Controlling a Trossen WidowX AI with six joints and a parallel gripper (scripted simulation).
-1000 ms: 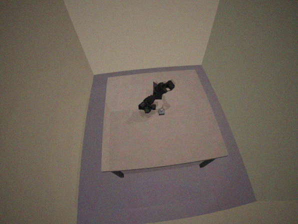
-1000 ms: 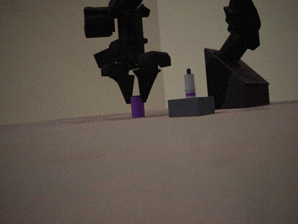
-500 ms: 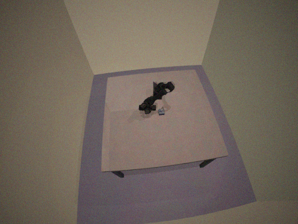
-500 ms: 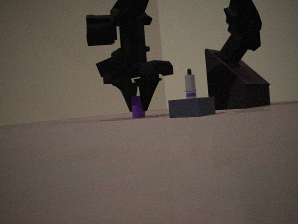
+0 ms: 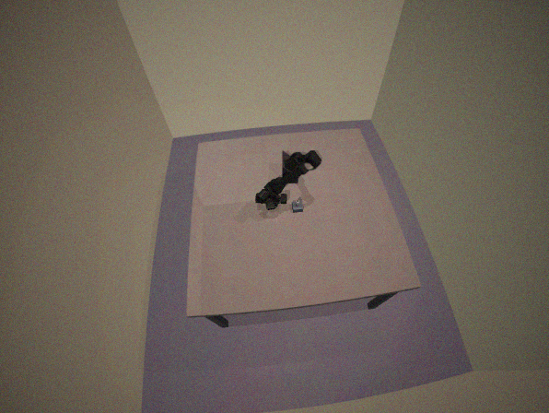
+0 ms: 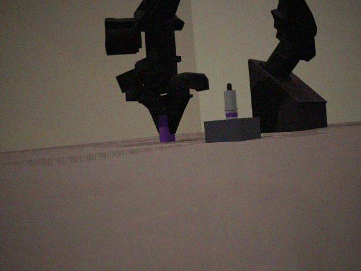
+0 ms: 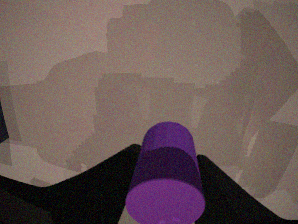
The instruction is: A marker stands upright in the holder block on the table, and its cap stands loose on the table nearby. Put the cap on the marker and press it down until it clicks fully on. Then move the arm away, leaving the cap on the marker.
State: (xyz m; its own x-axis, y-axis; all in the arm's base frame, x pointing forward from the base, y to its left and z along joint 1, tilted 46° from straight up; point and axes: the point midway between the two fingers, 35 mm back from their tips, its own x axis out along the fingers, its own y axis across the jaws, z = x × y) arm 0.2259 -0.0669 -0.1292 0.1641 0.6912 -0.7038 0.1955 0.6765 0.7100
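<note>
The grey holder block lies 16 cm to the left of my gripper tip and 3 cm ahead of it. Round my gripper tip: purple cap: 1 cm above.
</note>
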